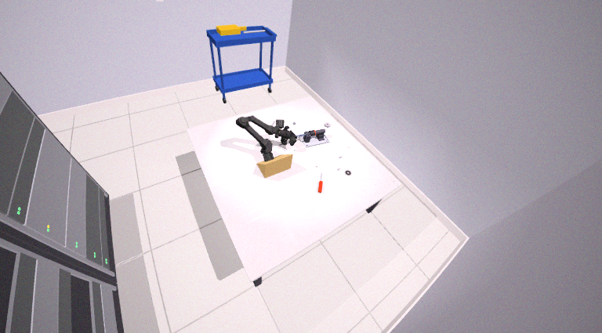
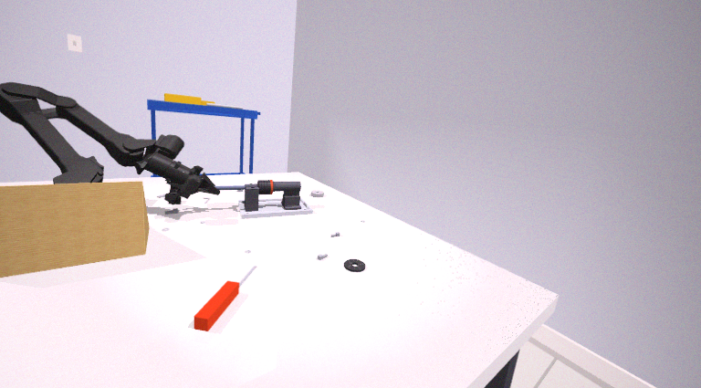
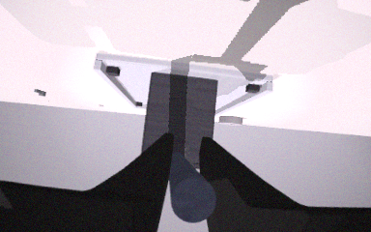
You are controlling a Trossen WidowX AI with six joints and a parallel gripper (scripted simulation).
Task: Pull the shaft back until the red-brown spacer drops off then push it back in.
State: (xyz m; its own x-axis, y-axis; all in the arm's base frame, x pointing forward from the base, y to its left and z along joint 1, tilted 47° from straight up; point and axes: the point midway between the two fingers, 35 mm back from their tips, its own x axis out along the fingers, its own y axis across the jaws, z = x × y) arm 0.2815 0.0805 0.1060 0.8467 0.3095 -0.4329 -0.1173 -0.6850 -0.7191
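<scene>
The round shaft lies 6 cm ahead of my gripper tip, 2 cm above it and 1 cm to the right of it. The rest, counted from my gripper tip: grey ring: 39 cm ahead, 9 cm to the left, 6 cm below; then red-brown spacer: 16 cm ahead, 2 cm to the right, 2 cm above.
</scene>
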